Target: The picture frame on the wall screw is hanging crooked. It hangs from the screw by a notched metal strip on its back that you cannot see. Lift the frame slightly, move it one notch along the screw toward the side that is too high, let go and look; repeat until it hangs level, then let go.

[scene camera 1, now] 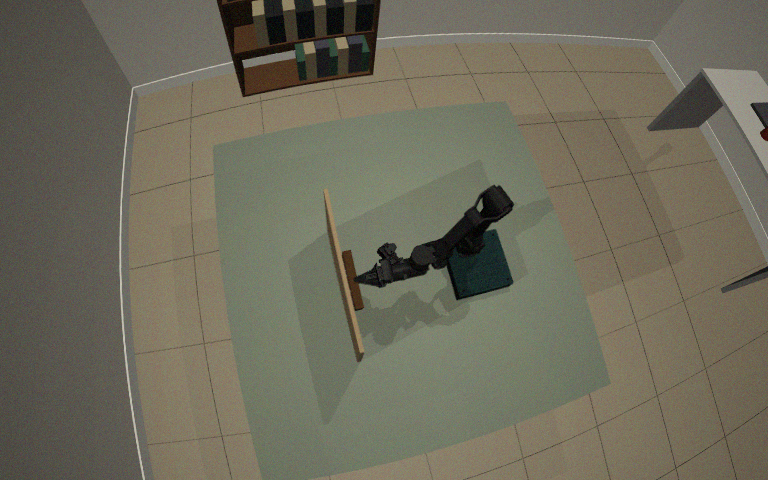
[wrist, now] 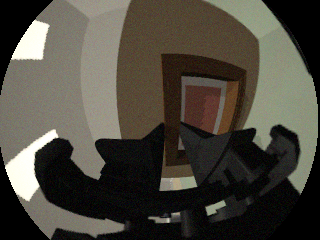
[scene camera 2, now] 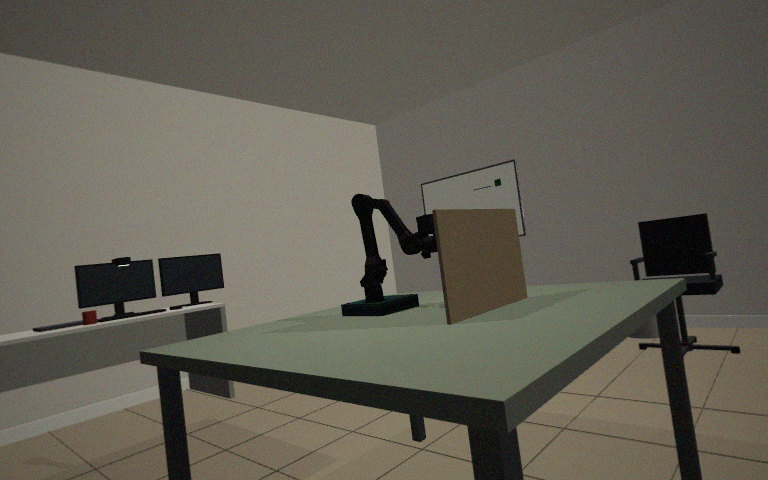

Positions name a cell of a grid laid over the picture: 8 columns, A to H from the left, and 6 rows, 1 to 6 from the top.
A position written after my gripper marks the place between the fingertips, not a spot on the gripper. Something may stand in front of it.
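There is my gripper (scene camera 1: D4), and from the wrist I can see it too, my gripper (wrist: E4).
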